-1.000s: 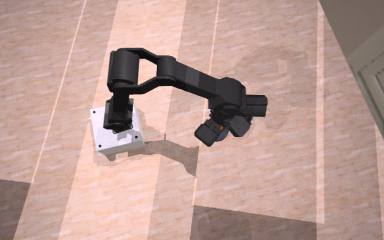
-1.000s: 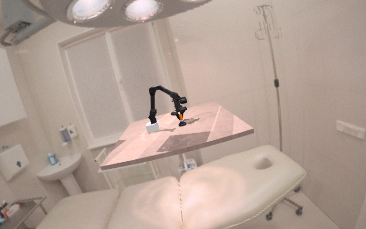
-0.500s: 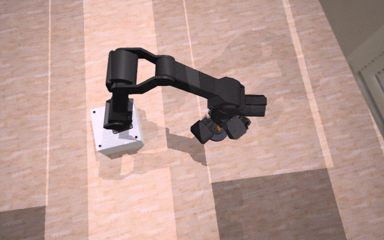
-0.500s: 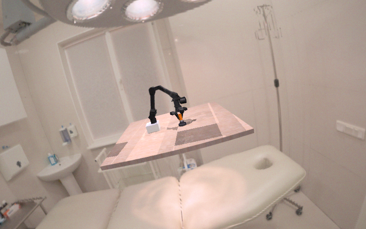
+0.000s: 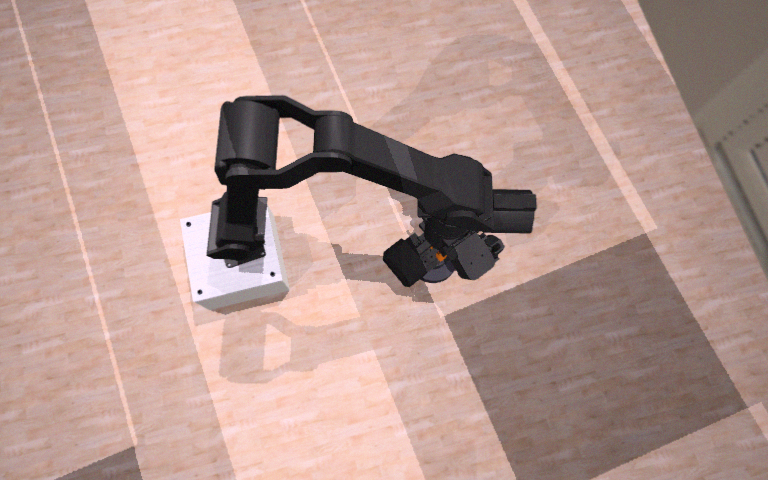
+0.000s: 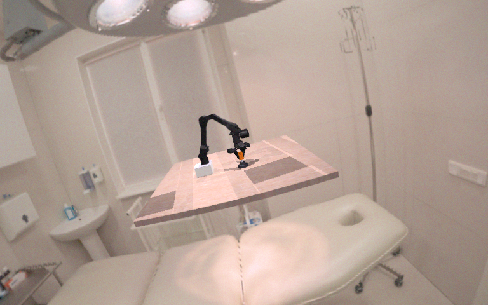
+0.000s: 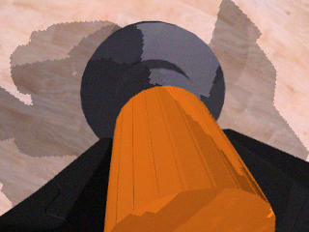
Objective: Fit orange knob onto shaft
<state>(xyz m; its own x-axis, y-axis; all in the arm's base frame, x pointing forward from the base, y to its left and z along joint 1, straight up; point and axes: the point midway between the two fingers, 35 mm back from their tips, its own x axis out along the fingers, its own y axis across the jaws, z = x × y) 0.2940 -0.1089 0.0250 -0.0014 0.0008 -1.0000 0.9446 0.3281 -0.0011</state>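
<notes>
Right now my gripper tip is 30 mm below the orange knob. From my gripper tip the other things lie so: round pedestal: 40 mm below.
</notes>
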